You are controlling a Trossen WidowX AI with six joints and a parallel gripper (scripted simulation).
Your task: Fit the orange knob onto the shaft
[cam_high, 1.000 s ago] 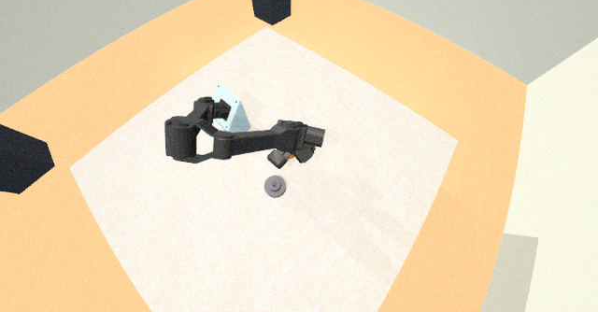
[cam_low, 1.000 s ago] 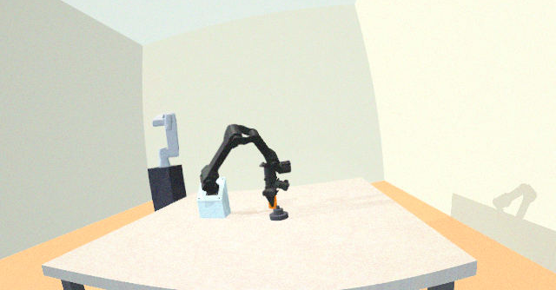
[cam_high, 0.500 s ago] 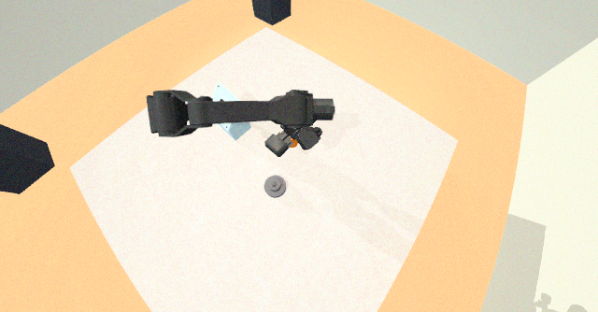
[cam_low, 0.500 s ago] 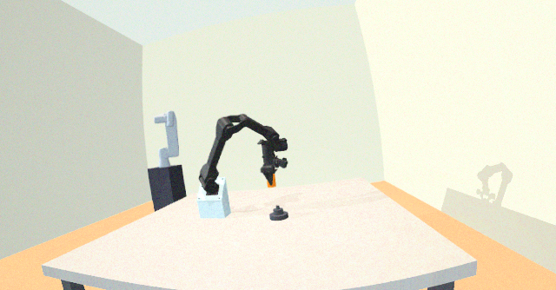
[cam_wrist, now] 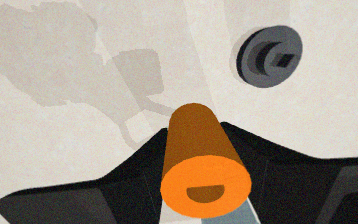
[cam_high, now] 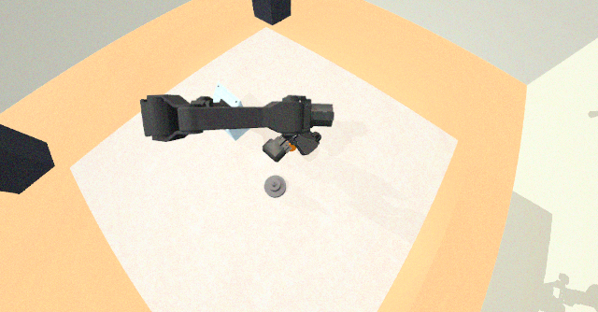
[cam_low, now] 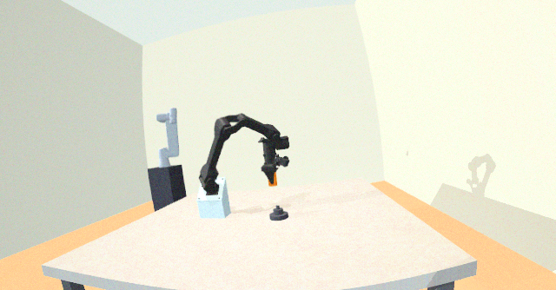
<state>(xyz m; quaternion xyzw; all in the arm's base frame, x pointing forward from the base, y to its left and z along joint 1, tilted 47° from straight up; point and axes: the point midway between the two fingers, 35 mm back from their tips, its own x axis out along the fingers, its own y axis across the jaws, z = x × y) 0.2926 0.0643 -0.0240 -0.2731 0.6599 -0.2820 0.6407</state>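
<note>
My gripper tip is 13 cm to the left of the pedestal with shaft, 11 cm above it and 3 cm short of it. Also, from my gripper tip: orange knob: 2 cm above.
</note>
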